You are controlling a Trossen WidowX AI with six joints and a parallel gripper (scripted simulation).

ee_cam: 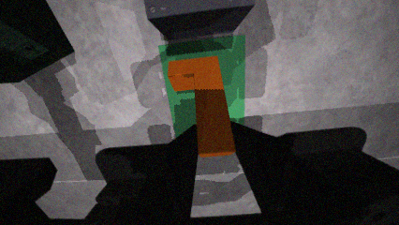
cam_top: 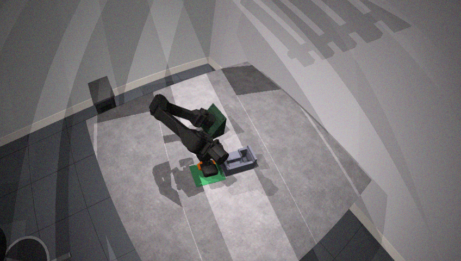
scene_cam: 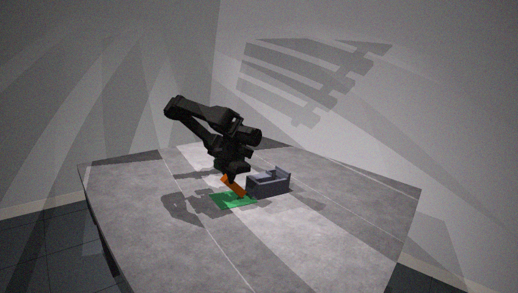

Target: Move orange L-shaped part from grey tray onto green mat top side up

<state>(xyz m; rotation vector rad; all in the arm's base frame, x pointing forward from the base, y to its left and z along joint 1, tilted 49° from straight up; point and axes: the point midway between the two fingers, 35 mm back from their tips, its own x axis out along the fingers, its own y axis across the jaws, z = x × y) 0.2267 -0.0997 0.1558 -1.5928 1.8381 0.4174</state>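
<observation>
The orange L-shaped part is 30 mm to the left of my gripper tip, 30 mm below it and 10 mm behind it. Round my gripper tip: green mat: 90 mm below, 20 mm to the left.
</observation>
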